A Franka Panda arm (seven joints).
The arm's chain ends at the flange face. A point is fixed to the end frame.
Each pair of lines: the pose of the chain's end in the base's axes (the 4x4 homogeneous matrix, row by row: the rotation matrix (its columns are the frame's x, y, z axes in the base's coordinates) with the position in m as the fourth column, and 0 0 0 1 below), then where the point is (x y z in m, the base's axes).
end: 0.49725 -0.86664 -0.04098 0.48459; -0.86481 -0.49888 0.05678 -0.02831; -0.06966 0.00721 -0.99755 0.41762; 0 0 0 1
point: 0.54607 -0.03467 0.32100
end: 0.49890 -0.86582 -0.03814 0.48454; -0.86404 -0.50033 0.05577 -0.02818; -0.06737 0.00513 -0.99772 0.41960; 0 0 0 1
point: 0.54631 -0.03453 0.32317
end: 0.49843 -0.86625 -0.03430 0.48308; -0.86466 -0.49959 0.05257 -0.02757; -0.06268 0.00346 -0.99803 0.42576; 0 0 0 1
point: 0.54521 -0.03428 0.32959
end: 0.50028 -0.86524 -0.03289 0.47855; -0.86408 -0.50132 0.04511 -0.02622; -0.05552 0.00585 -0.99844 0.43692; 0 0 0 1
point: 0.54084 -0.03352 0.34089
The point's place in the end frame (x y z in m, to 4 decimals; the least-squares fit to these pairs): 0.0428 -0.0508 0.0935
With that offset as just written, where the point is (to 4 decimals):
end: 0.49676 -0.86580 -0.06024 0.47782; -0.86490 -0.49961 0.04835 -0.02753; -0.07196 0.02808 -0.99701 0.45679; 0 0 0 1
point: 0.5374 -0.0346 0.3591
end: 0.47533 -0.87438 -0.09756 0.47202; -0.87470 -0.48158 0.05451 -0.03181; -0.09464 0.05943 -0.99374 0.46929; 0 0 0 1
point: 0.5277 -0.0397 0.3693
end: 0.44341 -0.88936 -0.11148 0.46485; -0.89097 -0.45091 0.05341 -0.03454; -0.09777 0.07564 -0.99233 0.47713; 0 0 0 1
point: 0.5186 -0.0448 0.3763
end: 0.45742 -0.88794 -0.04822 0.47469; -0.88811 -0.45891 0.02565 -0.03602; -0.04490 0.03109 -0.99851 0.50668; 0 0 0 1
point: 0.5349 -0.0483 0.4098
